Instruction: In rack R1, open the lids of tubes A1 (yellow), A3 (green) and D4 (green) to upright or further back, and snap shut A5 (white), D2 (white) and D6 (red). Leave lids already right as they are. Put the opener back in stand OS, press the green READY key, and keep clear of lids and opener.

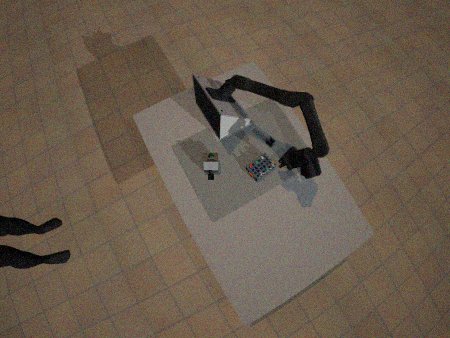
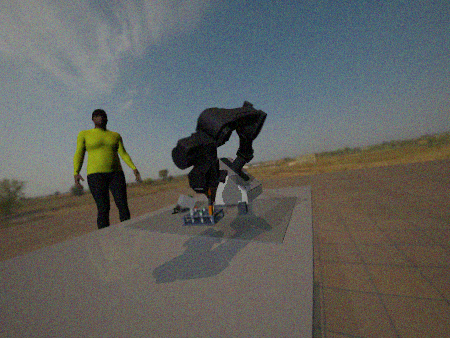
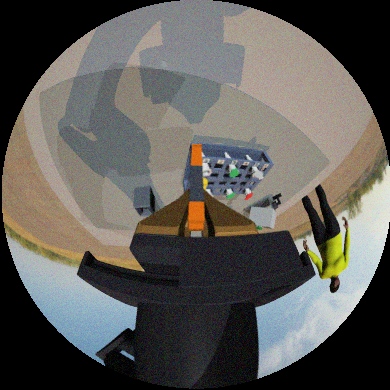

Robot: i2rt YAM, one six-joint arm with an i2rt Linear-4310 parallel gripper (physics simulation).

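Note:
The blue rack R1 stands on the dark mat. It holds tubes with white, green, red and yellow lids. My gripper is shut on the orange and dark opener. It hangs just above the rack's near edge. The opener's tip reaches over the rack's left end, beside the yellow lid. A green lid sits mid-rack. Another green lid and a red lid sit in the nearer row. How far each lid is tipped is too small to tell.
The grey stand OS stands apart from the rack, with nothing in it. The key box carries the green READY key. The arm's sloped base stands behind. A person stands off the table.

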